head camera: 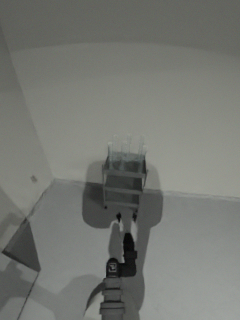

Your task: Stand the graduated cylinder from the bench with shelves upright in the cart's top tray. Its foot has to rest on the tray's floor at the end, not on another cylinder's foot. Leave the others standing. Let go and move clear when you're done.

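Frame: origin at the robot's base, x ahead, y left, z up, level; millimetres.
Seen in the pictures: hand, tool point: [126, 215].
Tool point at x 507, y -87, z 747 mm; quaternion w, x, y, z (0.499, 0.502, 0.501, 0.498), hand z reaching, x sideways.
A point is followed by its place in that frame.
The cart [104, 189] {x 1015, y 107, z 389 mm} stands against the back wall, a little right of the view's middle. Several clear, pale graduated cylinders [124, 155] {x 1082, y -99, z 828 mm} stand upright and close together in its top tray [127, 174] {x 986, y -135, z 663 mm}. They overlap in this view, and their feet are faint, so whether each foot rests on the tray's floor cannot be told. Which of them came from the bench with shelves cannot be told either. My gripper [126, 217] {x 507, y -87, z 747 mm} is open, with its two dark fingertips apart and no cylinder between them. It shows in front of and below the cart, apart from the cylinders.
The cart's lower shelves [123, 190] {x 989, y -111, z 407 mm} show below the top tray. The back wall [200, 125] {x 1252, y -873, z 1108 mm} rises behind it, and a side wall [20, 165] {x 1105, y 1031, z 650 mm} is at the left. A dark grey wedge-shaped surface [24, 247] {x 521, y 965, z -27 mm} lies at the lower left. My arm [112, 295] {x 122, y 0, z 858 mm} reaches up from the bottom edge.
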